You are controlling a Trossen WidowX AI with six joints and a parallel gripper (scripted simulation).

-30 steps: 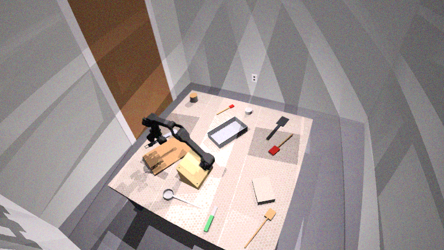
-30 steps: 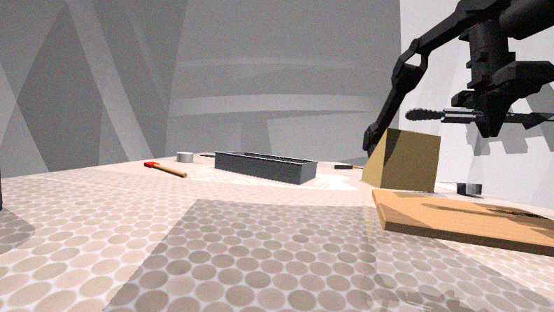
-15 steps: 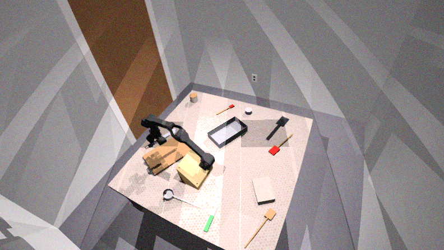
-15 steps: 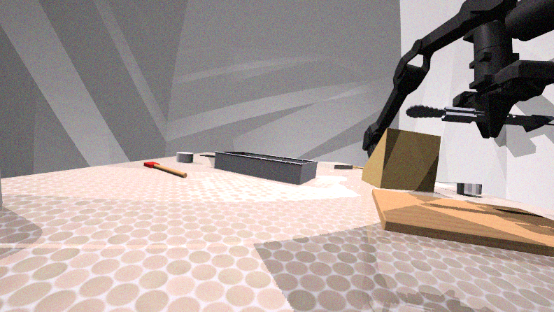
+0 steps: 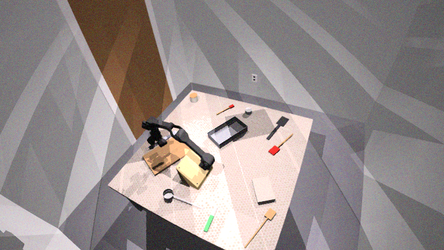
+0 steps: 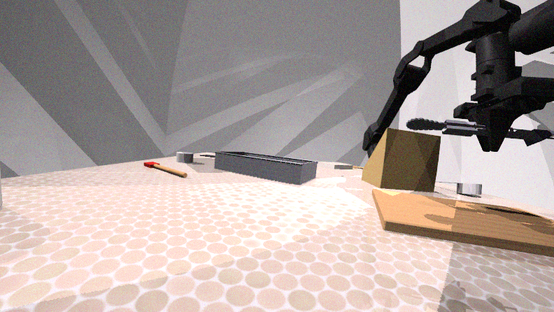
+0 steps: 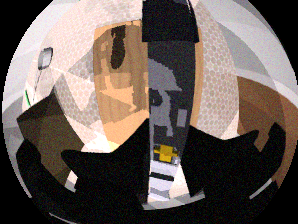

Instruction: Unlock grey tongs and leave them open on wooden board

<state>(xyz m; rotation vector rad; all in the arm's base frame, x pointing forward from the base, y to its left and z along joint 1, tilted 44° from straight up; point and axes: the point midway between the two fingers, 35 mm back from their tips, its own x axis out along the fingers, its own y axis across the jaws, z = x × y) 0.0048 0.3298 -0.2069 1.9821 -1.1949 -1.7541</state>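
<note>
The wooden board is 120 mm below my gripper tip, 10 mm to the right of it and 10 mm ahead of it. From my gripper tip the other things lie so: roasting tin: 400 mm ahead, 380 mm to the right, 100 mm below; then cork-lidded jar: 700 mm ahead, 150 mm to the left, 100 mm below; then red-tipped stick: 700 mm ahead, 240 mm to the right, 120 mm below.
</note>
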